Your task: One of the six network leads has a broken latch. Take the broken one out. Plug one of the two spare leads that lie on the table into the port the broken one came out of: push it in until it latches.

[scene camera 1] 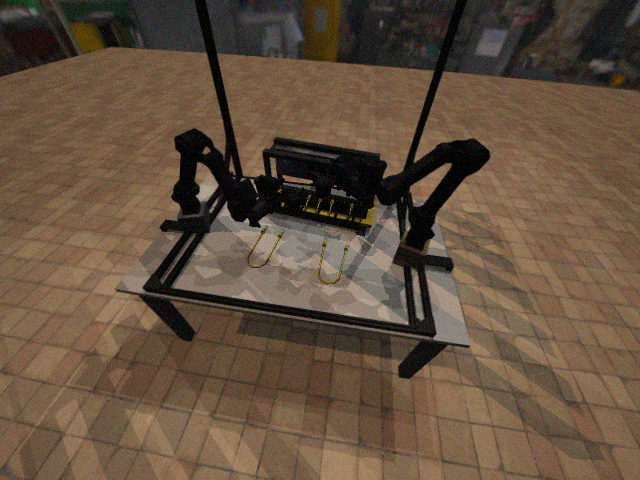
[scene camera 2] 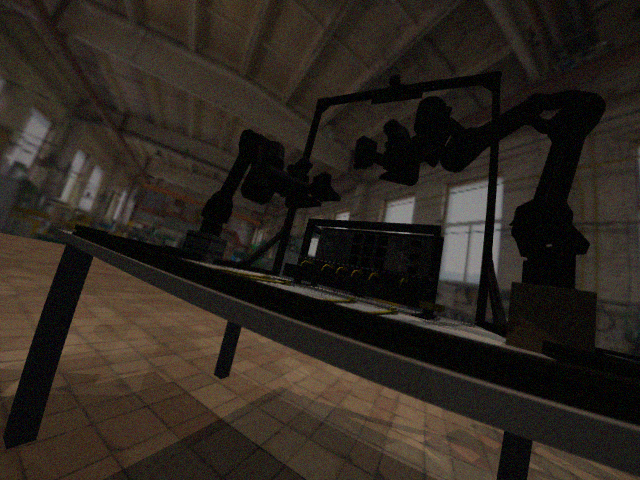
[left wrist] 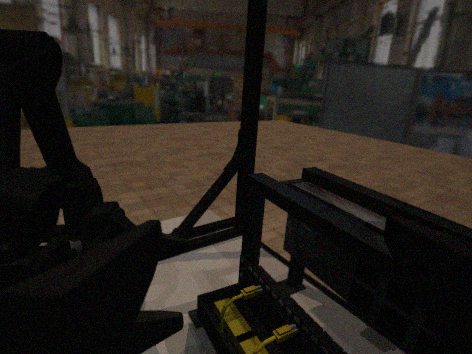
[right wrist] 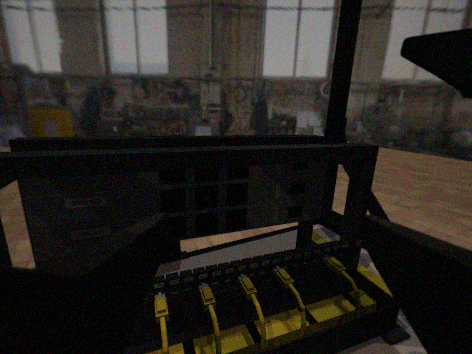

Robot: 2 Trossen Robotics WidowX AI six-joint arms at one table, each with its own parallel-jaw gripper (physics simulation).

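Pixels of known places: left gripper, between the fingertips: [scene camera 1: 320,165] [scene camera 2: 367,172] [left wrist: 272,228] [right wrist: 443,34]; right gripper, between the fingertips: [scene camera 1: 293,183] [scene camera 2: 330,202] [left wrist: 186,275] [right wrist: 264,223]; left arm's base, origin of its link: [scene camera 1: 415,242] [scene camera 2: 548,289]; right arm's base, origin of its link: [scene camera 1: 191,209] [scene camera 2: 208,235].
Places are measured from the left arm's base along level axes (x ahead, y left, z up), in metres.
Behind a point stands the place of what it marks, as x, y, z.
The black patch-panel rack [scene camera 1: 328,153] {0.468, -0.199, 0.142} [scene camera 2: 375,227] {0.422, -0.094, 0.141} [right wrist: 199,149] {0.494, -0.090, 0.160} [left wrist: 319,205] {0.566, -0.088, 0.160} stands at the back of the table [scene camera 1: 223,276] {0.593, 0.416, -0.102}. Yellow network leads are plugged into its low port row. Several plugs show in the right wrist view, among them the leftmost plug [right wrist: 161,304] {0.539, -0.044, -0.007} and the rightmost plug [right wrist: 336,264] {0.298, -0.089, -0.008}. Two more plugs show in the left wrist view, the farther plug [left wrist: 251,291] {0.624, -0.030, -0.010} and the nearer plug [left wrist: 286,330] {0.537, -0.049, -0.007}. Two spare yellow leads lie bent in U shapes in front, the left spare [scene camera 1: 256,266] {0.511, 0.323, -0.097} and the right spare [scene camera 1: 330,283] {0.227, 0.257, -0.098}. My right gripper [scene camera 1: 269,191] [scene camera 2: 324,187] is open and empty at the rack's left end. My left gripper [scene camera 1: 376,187] [scene camera 2: 365,153] is open and empty at its right end.
A black frame [scene camera 1: 290,311] {0.294, 0.427, -0.082} runs round the table top, with two tall posts [scene camera 1: 220,90] {0.945, -0.116, 0.335} [scene camera 1: 434,81] {0.144, -0.378, 0.431} behind the rack. The near post [left wrist: 250,140] {0.949, -0.132, 0.168} stands close to the rack's end. The right arm's dark bulk [left wrist: 105,281] fills the lower left of the left wrist view.
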